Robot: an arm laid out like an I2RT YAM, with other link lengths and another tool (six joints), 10 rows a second.
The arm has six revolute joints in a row. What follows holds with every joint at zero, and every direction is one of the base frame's. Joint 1 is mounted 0.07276 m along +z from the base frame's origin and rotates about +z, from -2.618 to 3.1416 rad. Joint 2 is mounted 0.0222 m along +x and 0.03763 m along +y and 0.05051 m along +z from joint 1 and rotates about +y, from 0 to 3.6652 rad. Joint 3 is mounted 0.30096 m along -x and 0.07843 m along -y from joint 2 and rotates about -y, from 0 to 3.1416 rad. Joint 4 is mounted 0.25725 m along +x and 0.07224 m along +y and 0.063 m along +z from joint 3 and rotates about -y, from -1.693 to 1.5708 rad. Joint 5 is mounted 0.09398 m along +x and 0.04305 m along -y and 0.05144 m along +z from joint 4 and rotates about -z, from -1.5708 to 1.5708 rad. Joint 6 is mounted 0.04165 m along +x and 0.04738 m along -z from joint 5 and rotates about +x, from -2.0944 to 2.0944 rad. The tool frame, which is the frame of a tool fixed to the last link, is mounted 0.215 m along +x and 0.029 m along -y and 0.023 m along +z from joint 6; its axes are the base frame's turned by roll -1.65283, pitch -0.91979 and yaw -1.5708 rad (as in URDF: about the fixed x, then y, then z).
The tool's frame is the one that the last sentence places.
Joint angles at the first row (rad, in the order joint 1, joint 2, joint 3, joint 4, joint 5, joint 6):
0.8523 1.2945 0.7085 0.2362 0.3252 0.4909
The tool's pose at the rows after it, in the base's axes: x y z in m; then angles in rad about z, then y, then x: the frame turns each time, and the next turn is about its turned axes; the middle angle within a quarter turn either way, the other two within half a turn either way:
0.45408, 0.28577, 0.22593, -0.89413, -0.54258, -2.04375
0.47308, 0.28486, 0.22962, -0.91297, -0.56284, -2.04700
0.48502, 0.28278, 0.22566, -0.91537, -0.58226, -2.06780
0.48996, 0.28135, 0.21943, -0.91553, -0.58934, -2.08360
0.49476, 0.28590, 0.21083, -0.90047, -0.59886, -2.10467
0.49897, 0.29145, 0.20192, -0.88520, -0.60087, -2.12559
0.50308, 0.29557, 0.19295, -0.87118, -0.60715, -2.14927
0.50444, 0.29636, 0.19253, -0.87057, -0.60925, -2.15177
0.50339, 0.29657, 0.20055, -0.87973, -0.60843, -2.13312
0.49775, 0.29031, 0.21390, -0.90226, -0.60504, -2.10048
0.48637, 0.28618, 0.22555, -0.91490, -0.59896, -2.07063
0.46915, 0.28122, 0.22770, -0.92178, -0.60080, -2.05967
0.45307, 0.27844, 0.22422, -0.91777, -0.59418, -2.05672
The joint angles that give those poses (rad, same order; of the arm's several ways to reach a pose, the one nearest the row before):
0.7955 1.3681 0.7760 0.2424 0.3099 0.4527
0.7694 1.4218 0.8282 0.2454 0.3114 0.4311
0.7524 1.4602 0.8590 0.2393 0.3144 0.4127
0.7463 1.4817 0.8667 0.2408 0.3191 0.4080
0.7462 1.5154 0.8804 0.2454 0.3190 0.3989
0.7478 1.5492 0.8973 0.2454 0.3176 0.3973
0.7493 1.5814 0.9142 0.2424 0.3205 0.3927
0.7493 1.5877 0.9204 0.2408 0.3221 0.3912
0.7508 1.5739 0.9204 0.2424 0.3221 0.3912
0.7509 1.5296 0.8990 0.2454 0.3252 0.3942
0.7615 1.4743 0.8669 0.2454 0.3298 0.4004
0.7891 1.4161 0.8148 0.2454 0.3573 0.4080
0.8152 1.3685 0.7641 0.2470 0.3742 0.4218

